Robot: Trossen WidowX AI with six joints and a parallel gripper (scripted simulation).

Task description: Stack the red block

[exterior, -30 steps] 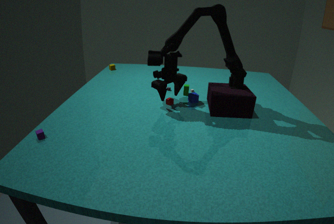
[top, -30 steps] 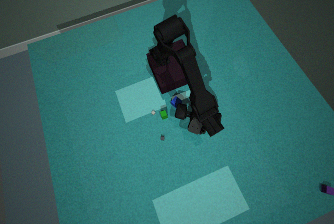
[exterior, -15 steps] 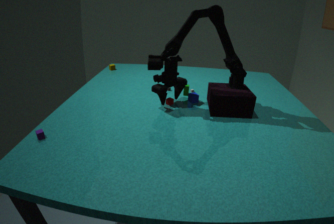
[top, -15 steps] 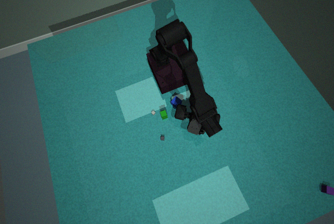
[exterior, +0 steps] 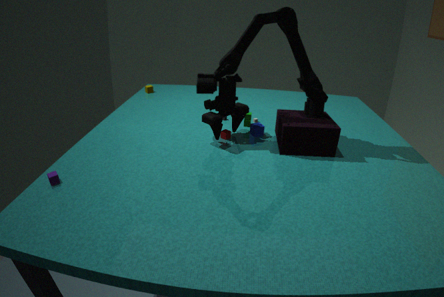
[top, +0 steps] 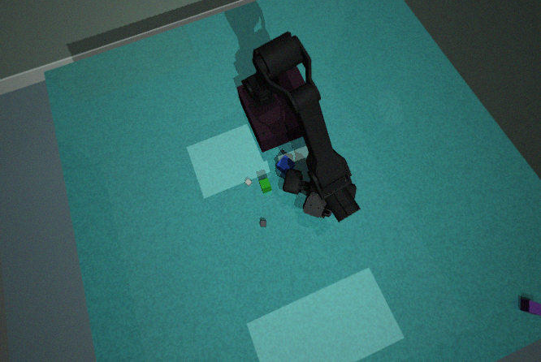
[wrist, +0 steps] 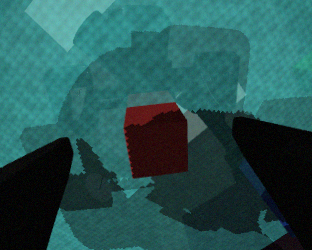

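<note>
The red block is right at my gripper tip. Round my gripper tip: small white cube (18 cm to the right, 9 cm behind); then small grey cube (17 cm to the right, 4 cm ahead); then blue block (11 cm behind, 6 cm to the right, 1 cm above).
</note>
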